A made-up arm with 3 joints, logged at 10 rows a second.
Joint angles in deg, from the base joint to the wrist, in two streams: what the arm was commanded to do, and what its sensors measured. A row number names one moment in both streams.
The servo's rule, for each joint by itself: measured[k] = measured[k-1] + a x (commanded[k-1-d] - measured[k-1]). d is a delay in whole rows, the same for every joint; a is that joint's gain. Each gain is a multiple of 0.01, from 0.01 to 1. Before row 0 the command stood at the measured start. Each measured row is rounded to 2 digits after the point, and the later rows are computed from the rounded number. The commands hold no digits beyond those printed.
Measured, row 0:
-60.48, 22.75, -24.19
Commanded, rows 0 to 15:
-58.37, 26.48, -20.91
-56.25, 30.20, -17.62
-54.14, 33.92, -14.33
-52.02, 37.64, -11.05
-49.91, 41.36, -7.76
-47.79, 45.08, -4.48
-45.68, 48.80, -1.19
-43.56, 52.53, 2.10
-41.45, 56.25, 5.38
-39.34, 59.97, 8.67
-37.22, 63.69, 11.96
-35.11, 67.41, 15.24
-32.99, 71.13, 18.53
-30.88, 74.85, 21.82
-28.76, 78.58, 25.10
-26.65, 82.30, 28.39
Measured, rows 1 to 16:
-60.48, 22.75, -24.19
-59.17, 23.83, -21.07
-57.36, 25.68, -17.79
-55.36, 28.07, -14.50
-53.29, 30.85, -11.22
-51.19, 33.90, -7.93
-49.08, 37.14, -4.65
-46.97, 40.52, -1.36
-44.86, 44.00, 1.93
-42.75, 47.55, 5.21
-40.64, 51.15, 8.50
-38.52, 54.79, 11.79
-36.41, 58.45, 15.07
-34.29, 62.13, 18.36
-32.18, 65.82, 21.65
-30.06, 69.52, 24.93
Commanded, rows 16 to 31:
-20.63, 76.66, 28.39
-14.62, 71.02, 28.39
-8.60, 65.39, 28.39
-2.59, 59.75, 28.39
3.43, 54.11, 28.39
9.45, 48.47, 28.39
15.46, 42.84, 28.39
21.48, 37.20, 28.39
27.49, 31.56, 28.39
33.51, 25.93, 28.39
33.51, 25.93, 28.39
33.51, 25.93, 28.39
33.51, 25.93, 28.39
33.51, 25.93, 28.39
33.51, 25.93, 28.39
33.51, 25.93, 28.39
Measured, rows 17 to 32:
-27.95, 73.23, 28.22
-23.41, 74.22, 28.38
-17.96, 73.29, 28.39
-12.16, 71.00, 28.39
-6.23, 67.74, 28.39
-0.24, 63.79, 28.39
5.77, 59.35, 28.39
11.78, 54.56, 28.39
17.79, 49.53, 28.39
23.80, 44.32, 28.39
29.82, 38.99, 28.39
32.11, 35.20, 28.39
32.98, 32.51, 28.39
33.31, 30.60, 28.39
33.43, 29.25, 28.39
33.48, 28.29, 28.39

